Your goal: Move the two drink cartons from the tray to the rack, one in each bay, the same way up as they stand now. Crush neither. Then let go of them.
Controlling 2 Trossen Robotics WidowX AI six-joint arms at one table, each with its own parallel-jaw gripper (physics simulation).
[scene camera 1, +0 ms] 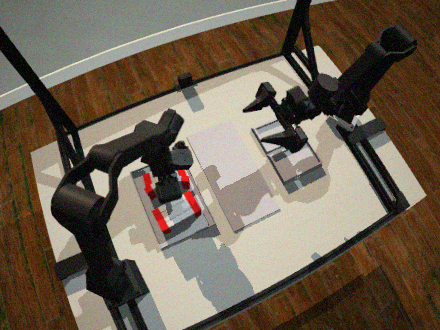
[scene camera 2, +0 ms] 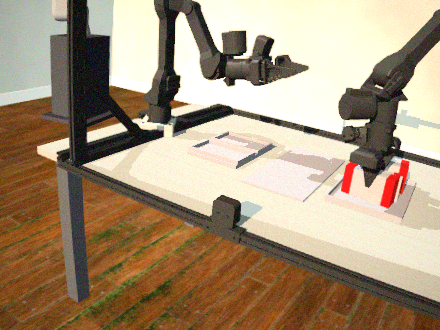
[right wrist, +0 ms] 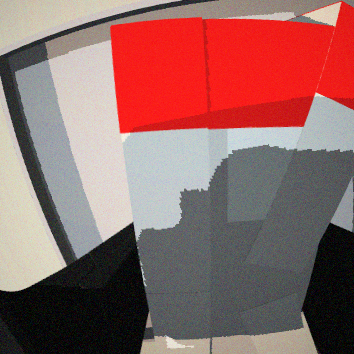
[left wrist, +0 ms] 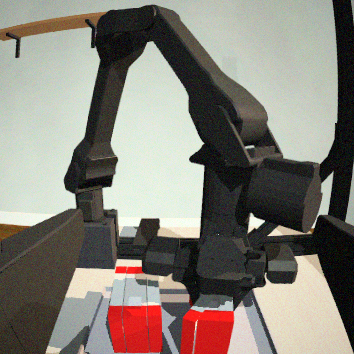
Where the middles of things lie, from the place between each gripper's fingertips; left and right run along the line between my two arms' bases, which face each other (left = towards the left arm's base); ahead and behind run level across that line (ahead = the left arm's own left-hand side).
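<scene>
The pale mat [scene camera 1: 244, 196] has my left hand 260 mm above it and 30 mm to the left of it. Grey tray [scene camera 1: 206, 220], from my left hand: 230 mm to the right, 40 mm behind, 250 mm below.
From my right hand, the pale mat is 180 mm to the left, 90 mm ahead and 40 mm below; by its middle, the mat is nearer to my right hand than to my left hand. As for the grey tray, my right hand is 30 mm above it, 50 mm short of it and 20 mm to the left of it. Measured to their middles, the tray is the nearest to my right hand of the things named here.
</scene>
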